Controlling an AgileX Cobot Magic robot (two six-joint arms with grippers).
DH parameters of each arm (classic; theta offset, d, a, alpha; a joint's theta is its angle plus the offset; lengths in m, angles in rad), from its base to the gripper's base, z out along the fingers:
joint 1: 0 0.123 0 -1.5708
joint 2: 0.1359 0 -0.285 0
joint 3: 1.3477 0 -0.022 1.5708
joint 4: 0 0.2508 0 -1.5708
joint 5: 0 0 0.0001 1.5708
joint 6: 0 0.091 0 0
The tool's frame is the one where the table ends.
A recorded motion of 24 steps. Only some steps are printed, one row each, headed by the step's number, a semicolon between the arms.
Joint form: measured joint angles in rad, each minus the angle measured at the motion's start. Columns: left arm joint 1, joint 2, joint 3, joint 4, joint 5, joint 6; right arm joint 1, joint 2, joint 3, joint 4, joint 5, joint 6.
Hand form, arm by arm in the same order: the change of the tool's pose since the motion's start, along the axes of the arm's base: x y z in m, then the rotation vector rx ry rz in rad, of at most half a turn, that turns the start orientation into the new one. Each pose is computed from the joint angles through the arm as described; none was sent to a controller.
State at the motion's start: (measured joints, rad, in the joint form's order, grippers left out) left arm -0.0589 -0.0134 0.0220 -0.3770 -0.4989 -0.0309; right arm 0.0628 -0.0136 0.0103 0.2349 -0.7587 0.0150
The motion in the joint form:
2: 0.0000 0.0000 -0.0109 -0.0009 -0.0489 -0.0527; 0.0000 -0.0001 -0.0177 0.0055 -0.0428 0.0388
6: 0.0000 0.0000 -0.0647 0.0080 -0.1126 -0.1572; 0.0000 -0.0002 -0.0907 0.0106 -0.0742 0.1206
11: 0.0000 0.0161 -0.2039 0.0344 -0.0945 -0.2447; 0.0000 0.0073 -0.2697 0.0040 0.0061 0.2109
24: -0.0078 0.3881 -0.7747 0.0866 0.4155 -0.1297; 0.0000 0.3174 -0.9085 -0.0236 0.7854 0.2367
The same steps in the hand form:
2: -0.0034 0.0017 0.0069 -0.0497 -0.0632 -0.0104; -0.0050 -0.0013 0.0077 0.0354 -0.0637 0.0197
6: -0.0127 0.0036 0.0282 -0.1325 -0.1920 -0.0500; -0.0168 -0.0029 0.0309 0.0966 -0.1776 0.0784
11: -0.0277 0.0027 0.0697 -0.1766 -0.3100 -0.1150; -0.0385 -0.0026 0.0779 0.1408 -0.2812 0.1738
24: 0.0007 -0.0143 0.1955 0.0072 -0.0066 -0.1824; -0.0309 0.0132 0.2059 0.0803 0.1622 0.3086

